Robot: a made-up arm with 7 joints. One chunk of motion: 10 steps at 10 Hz.
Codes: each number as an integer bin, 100 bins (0 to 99) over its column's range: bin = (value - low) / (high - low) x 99, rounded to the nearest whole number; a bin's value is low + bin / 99 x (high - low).
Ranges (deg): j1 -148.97..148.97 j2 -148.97..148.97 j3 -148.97..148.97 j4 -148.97..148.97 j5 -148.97..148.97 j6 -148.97..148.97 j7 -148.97..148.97
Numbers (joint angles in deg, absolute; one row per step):
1: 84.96 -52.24 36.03 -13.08 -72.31 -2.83 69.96
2: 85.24 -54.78 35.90 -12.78 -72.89 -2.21 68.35
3: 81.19 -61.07 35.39 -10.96 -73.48 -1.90 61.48
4: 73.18 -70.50 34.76 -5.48 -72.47 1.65 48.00
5: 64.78 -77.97 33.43 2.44 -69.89 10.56 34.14
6: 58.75 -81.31 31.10 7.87 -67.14 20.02 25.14
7: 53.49 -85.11 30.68 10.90 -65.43 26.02 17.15
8: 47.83 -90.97 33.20 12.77 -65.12 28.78 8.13
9: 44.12 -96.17 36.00 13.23 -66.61 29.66 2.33
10: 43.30 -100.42 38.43 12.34 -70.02 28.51 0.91
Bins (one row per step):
1: 78 32 61 45 25 49 73
2: 78 31 61 45 25 49 72
3: 76 29 61 46 25 49 70
4: 74 26 61 48 25 50 65
5: 71 24 61 50 26 53 61
6: 69 22 60 52 27 56 58
7: 67 21 60 53 28 58 55
8: 65 19 61 54 28 59 52
9: 64 18 61 54 27 59 50
10: 64 16 62 54 26 59 50

